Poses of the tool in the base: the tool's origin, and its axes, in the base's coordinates. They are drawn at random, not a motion.
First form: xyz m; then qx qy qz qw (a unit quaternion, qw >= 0).
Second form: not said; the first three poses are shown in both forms.
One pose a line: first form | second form
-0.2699 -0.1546 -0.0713 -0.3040 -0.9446 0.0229 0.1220 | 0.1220 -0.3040 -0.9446 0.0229 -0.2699 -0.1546 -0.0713
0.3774 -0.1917 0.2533 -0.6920 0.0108 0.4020 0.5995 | 0.5995 -0.6920 0.0108 0.4020 0.3774 -0.1917 0.2533
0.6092 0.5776 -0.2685 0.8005 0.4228 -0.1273 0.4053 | 0.4053 0.8005 0.4228 -0.1273 0.6092 0.5776 -0.2685
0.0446 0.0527 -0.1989 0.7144 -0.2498 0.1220 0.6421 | 0.6421 0.7144 -0.2498 0.1220 0.0446 0.0527 -0.1989
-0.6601 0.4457 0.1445 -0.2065 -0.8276 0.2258 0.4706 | 0.4706 -0.2065 -0.8276 0.2258 -0.6601 0.4457 0.1445
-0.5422 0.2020 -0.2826 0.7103 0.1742 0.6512 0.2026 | 0.2026 0.7103 0.1742 0.6512 -0.5422 0.2020 -0.2826
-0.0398 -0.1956 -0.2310 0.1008 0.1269 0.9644 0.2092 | 0.2092 0.1008 0.1269 0.9644 -0.0398 -0.1956 -0.2310
